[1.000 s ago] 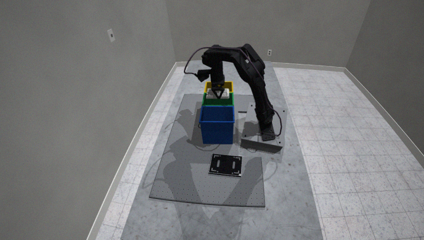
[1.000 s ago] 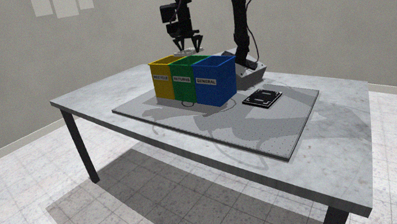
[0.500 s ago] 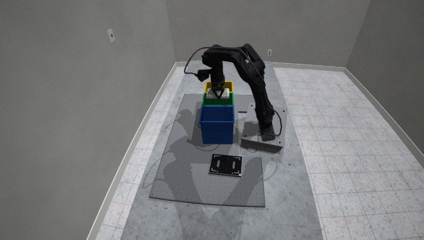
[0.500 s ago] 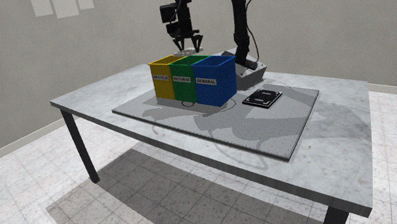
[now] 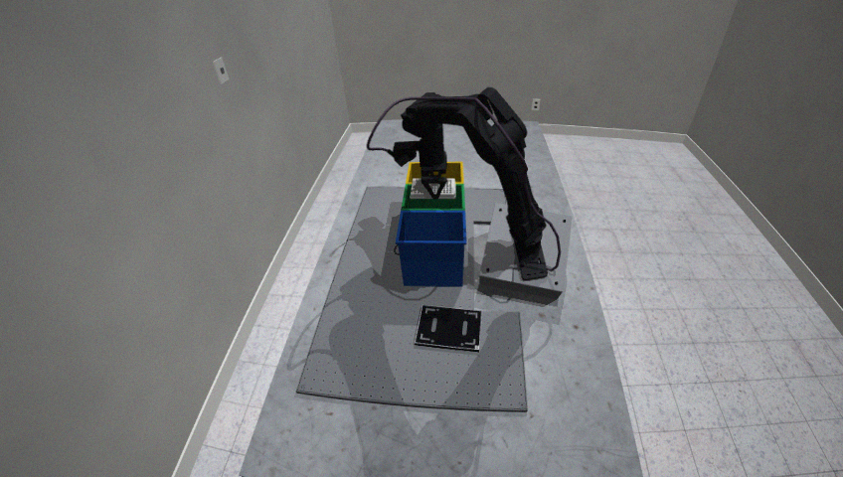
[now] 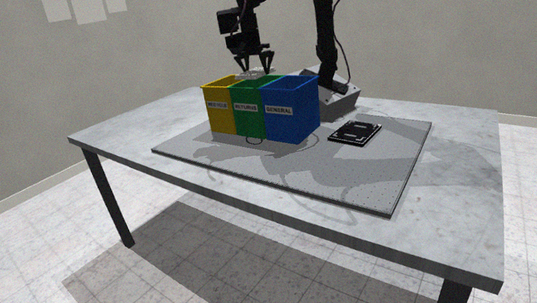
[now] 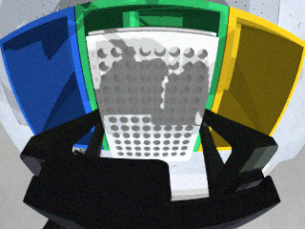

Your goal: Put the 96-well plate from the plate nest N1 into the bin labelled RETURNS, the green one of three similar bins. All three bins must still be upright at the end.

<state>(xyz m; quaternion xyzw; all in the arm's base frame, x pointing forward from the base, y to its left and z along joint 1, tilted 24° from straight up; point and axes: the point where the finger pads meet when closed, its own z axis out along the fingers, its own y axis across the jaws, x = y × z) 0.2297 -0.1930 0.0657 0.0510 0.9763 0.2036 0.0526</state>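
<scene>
The green bin lies 120 mm below my hand and 10 mm ahead of it. The rest, counted from my hand: white 96-well plate (10 mm ahead); yellow bin (130 mm to the right, 120 mm below); blue bin (130 mm to the left, 120 mm below, 20 mm ahead).
</scene>
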